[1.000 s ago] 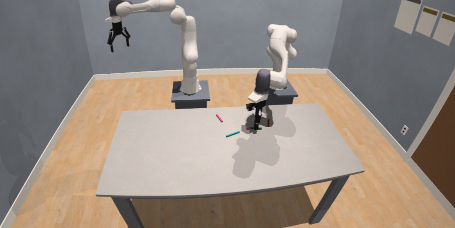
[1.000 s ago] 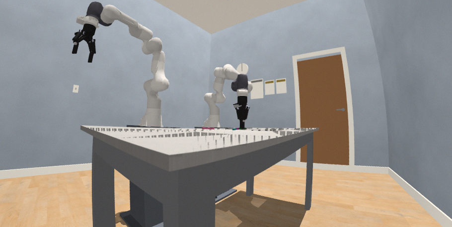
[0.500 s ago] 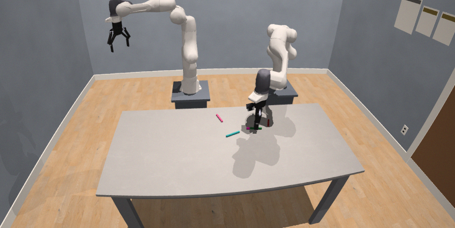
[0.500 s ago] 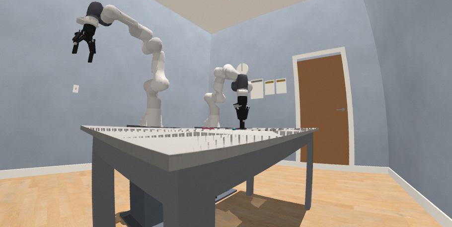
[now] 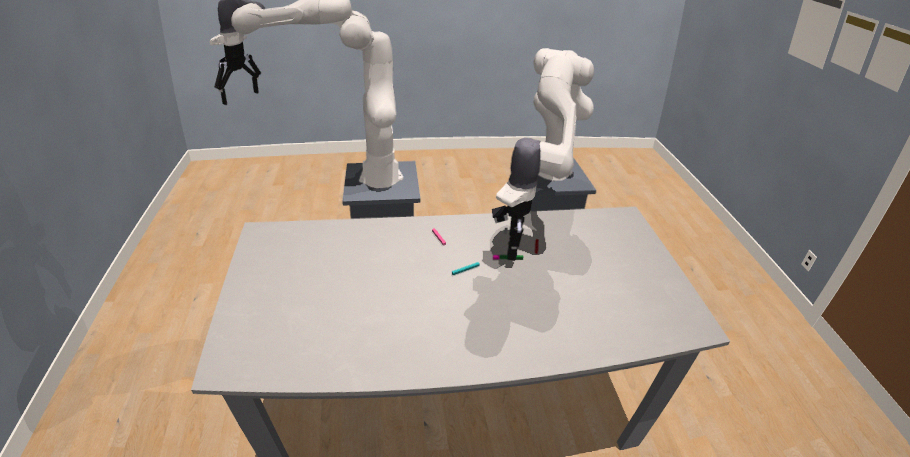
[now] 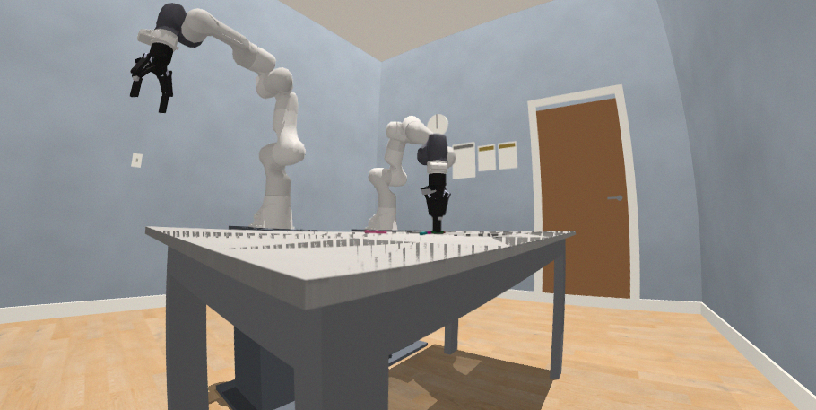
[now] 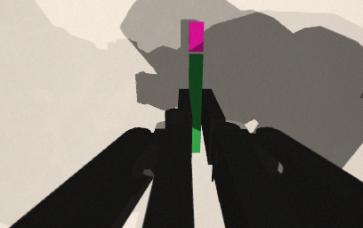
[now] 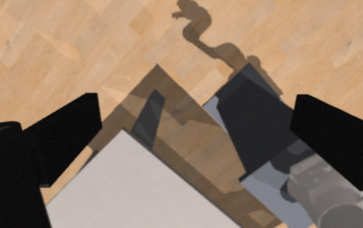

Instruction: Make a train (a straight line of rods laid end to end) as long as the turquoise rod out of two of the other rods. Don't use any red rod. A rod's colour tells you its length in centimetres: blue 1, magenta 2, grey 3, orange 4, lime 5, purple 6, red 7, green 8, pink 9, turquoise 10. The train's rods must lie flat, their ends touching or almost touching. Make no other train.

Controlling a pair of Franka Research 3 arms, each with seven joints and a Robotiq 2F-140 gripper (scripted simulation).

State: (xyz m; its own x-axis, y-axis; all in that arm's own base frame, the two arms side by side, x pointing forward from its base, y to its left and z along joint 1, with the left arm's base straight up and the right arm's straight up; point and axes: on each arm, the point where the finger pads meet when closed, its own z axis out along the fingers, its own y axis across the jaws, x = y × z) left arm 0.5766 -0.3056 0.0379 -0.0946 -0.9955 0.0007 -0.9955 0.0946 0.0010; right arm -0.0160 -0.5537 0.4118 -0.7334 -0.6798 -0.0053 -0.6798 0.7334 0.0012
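Now: the green rod 30 mm below my left hand. Round my left hand: grey rod 150 mm behind, 30 mm below, 20 mm to the left; magenta rod 50 mm to the right, 30 mm below, 10 mm behind; red rod 110 mm to the left, 50 mm behind, 30 mm below.
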